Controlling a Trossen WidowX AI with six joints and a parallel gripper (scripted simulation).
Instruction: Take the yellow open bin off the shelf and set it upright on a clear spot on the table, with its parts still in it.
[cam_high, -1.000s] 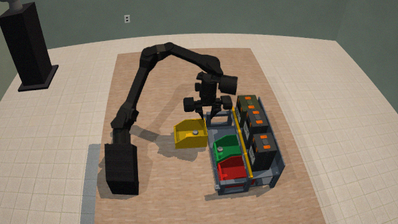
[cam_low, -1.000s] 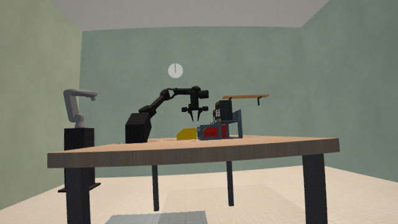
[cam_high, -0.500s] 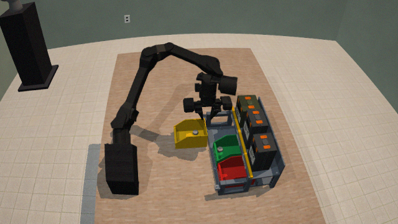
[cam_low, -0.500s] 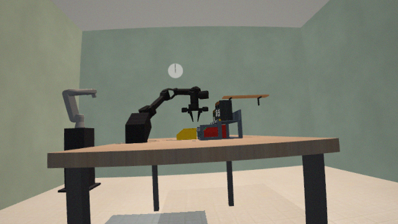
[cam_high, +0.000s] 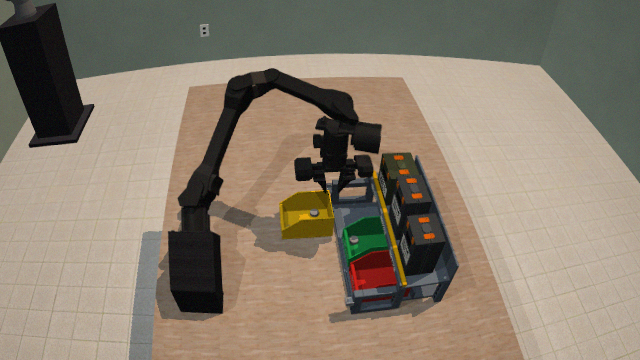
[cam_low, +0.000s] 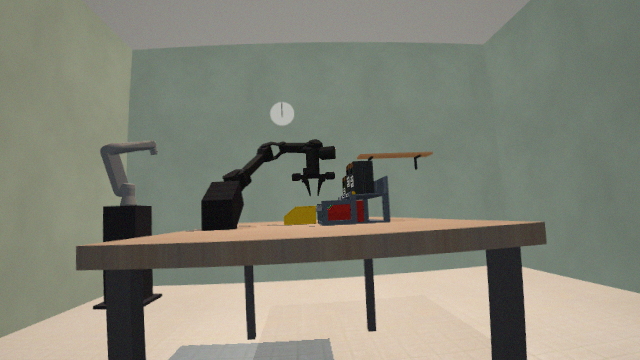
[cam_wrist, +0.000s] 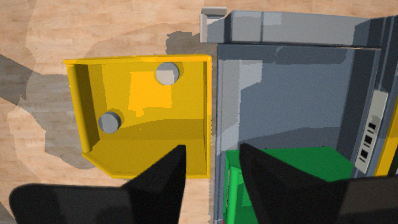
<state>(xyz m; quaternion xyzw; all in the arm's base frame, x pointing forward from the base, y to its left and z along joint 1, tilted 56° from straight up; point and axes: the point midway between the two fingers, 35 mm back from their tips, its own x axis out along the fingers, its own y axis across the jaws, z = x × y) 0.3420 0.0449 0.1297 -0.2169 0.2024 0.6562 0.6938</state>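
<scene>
The yellow bin is 60 mm behind my hand and 120 mm below it. The rest, counted from my hand: red bin 100 mm ahead, 220 mm to the right, 110 mm below; yellow rail 130 mm ahead, 110 mm to the right, 50 mm below; green bin 90 mm ahead, 110 mm to the right, 110 mm below.
</scene>
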